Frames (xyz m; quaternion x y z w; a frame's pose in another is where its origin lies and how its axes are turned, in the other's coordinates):
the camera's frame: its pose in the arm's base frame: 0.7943 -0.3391 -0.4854 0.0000 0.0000 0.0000 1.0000
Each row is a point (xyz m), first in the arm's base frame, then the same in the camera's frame.
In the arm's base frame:
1: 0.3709 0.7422 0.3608
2: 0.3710 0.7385 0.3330
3: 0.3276 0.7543 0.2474
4: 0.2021 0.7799 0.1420
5: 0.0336 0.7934 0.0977
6: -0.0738 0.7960 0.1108
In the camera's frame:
1: -0.4234 1.0813 0.8462
2: -0.4233 1.0776 0.8184
3: -0.4667 1.0934 0.7328
4: -0.5922 1.1190 0.6274
5: -0.7607 1.1325 0.5831
6: -0.8681 1.1351 0.5962

